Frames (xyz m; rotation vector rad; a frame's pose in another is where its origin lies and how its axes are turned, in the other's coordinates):
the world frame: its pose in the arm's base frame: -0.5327 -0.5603 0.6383 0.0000 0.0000 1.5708
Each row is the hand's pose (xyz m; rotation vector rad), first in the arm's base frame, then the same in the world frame.
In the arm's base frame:
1: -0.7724 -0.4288 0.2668 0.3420 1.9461 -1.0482
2: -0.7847 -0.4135 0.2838 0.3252 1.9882 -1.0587
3: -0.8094 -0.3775 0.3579 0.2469 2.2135 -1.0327
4: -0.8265 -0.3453 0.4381 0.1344 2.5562 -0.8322
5: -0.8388 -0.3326 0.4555 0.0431 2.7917 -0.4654
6: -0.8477 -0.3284 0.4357 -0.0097 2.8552 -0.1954
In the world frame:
1: 0.1315 0.2397 -0.3715 2.0295 1.4228 -1.8941
2: 0.1468 0.2520 -0.3545 -2.0472 -1.4717 1.8676
3: 0.1828 0.2767 -0.2804 -2.0421 -1.6322 1.5854
4: 0.2150 0.2938 -0.2002 -2.0915 -1.8826 1.1258
5: 0.2277 0.3061 -0.1828 -2.1905 -2.1239 0.7025
6: 0.2319 0.3150 -0.2026 2.1192 2.1336 -0.4456

